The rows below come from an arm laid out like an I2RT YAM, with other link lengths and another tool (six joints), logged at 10 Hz.
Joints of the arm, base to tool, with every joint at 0 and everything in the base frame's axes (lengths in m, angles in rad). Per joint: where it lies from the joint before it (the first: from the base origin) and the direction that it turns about. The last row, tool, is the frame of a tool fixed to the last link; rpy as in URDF.
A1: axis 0 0 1 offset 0 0 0.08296
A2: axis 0 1 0 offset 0.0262 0.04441 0.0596
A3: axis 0 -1 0 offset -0.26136 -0.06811 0
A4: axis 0 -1 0 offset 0.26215 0.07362 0.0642
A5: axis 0 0 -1 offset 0.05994 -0.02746 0.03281
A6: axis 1 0 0 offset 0.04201 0 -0.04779
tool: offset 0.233 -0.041 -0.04 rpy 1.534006 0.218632 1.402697
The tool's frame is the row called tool.
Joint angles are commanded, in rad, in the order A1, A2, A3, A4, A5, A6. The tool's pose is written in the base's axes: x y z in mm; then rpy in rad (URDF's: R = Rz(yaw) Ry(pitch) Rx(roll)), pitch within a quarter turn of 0, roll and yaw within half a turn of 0. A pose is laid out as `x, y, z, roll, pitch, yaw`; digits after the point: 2 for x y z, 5 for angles.
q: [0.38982 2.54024 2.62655 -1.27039 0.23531 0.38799]
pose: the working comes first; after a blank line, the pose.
Where each joint sits with the arm in this pose, in the base's axes (m; each line is computed from the numbers above, not from the rounded line before):
A1: 0.0000 0.0000 0.0830
A2: 0.0074 0.0510 0.1426
A3: 0.2326 0.0699 0.2904
A4: 0.4411 0.2352 0.3770
A5: 0.5005 0.2299 0.3338
A6: 0.4776 0.2099 0.2780
the tool: 0.5388 0.1523 0.0533

538.81, 152.34, 53.25, 2.70068, 0.30006, 1.64478
